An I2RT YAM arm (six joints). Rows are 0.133 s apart.
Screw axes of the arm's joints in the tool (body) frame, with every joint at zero. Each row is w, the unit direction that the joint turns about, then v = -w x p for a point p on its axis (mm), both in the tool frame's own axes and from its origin. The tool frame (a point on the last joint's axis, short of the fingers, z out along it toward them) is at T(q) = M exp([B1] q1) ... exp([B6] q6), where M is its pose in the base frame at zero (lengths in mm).
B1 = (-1, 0, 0, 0, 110.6, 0)
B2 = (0, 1, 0, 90.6, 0, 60)
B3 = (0, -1, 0, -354.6, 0, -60)
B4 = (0, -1, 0, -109.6, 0, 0)
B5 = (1, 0, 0, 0, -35.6, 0)
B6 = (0, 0, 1, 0, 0, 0)
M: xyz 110.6 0 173.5 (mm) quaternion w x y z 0.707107 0 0.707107 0
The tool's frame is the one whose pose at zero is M.
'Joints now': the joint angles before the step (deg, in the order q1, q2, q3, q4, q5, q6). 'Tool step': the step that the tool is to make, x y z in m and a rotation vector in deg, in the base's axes. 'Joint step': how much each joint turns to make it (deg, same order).
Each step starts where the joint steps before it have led.
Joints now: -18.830 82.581 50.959 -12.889 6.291 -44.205
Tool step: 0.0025 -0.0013 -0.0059 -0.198 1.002 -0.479
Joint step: 0.002 1.275 -0.028 0.421 0.701 -0.022
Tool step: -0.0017 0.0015 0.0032 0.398 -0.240 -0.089
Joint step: 0.145 -0.735 0.113 -0.808 -0.158 0.489
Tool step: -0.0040 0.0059 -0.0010 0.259 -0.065 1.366
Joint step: 0.752 -1.241 -1.297 0.065 -0.621 -0.251
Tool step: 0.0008 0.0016 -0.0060 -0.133 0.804 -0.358
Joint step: 0.436 0.703 -0.610 0.552 0.820 0.311
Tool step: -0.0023 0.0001 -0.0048 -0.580 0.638 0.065
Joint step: -0.061 -0.023 -1.074 0.694 0.451 -0.611
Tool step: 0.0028 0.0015 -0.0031 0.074 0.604 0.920
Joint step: 0.403 0.883 0.183 0.159 -0.274 -0.455
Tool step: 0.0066 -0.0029 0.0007 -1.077 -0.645 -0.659
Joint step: -0.035 1.399 1.089 1.261 1.038 -0.125
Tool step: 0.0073 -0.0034 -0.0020 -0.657 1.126 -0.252
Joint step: -0.110 2.139 1.720 -0.376 0.795 -0.566
